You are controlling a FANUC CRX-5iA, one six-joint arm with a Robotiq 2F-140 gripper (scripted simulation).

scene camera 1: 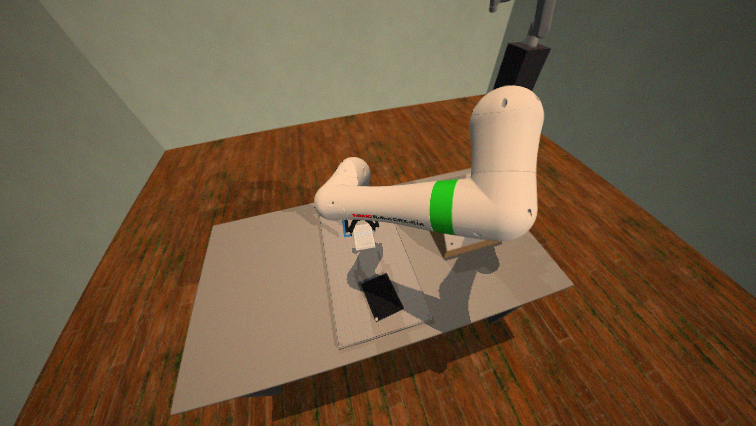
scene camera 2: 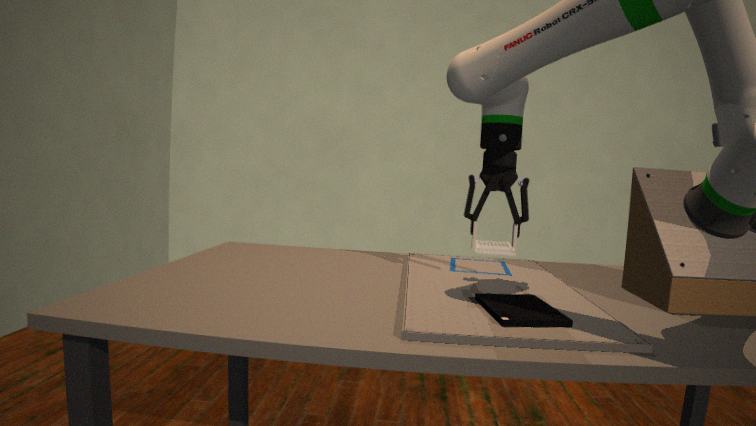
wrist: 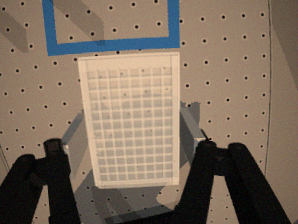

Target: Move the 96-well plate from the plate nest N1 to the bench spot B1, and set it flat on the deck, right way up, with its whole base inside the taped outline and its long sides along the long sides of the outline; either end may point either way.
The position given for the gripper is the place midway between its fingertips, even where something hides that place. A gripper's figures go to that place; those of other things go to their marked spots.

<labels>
The gripper [scene camera 2: 493, 250] is 108 cm from the lens. A black plate nest N1 [scene camera 2: 530, 312] is 81 cm from the lens.
</labels>
